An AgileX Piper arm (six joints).
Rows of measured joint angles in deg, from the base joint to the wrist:
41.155 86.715 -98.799 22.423 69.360 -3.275
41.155 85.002 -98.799 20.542 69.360 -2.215
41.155 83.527 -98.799 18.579 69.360 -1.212
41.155 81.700 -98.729 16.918 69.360 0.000
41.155 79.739 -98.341 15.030 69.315 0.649
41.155 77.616 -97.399 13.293 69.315 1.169
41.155 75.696 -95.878 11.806 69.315 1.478
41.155 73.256 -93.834 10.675 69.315 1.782
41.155 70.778 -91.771 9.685 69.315 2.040
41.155 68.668 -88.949 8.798 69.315 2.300
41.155 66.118 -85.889 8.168 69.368 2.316
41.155 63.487 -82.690 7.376 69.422 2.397
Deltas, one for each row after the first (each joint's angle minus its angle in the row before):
0.000 -1.713 0.000 -1.881 0.000 1.060
0.000 -1.475 0.000 -1.963 0.000 1.003
0.000 -1.827 0.070 -1.661 0.000 1.212
0.000 -1.961 0.388 -1.888 -0.045 0.649
0.000 -2.123 0.942 -1.737 0.000 0.520
0.000 -1.920 1.521 -1.487 0.000 0.309
0.000 -2.440 2.044 -1.131 0.000 0.304
0.000 -2.478 2.063 -0.990 0.000 0.258
0.000 -2.110 2.822 -0.887 0.000 0.260
0.000 -2.550 3.060 -0.630 0.053 0.016
0.000 -2.631 3.199 -0.792 0.054 0.081

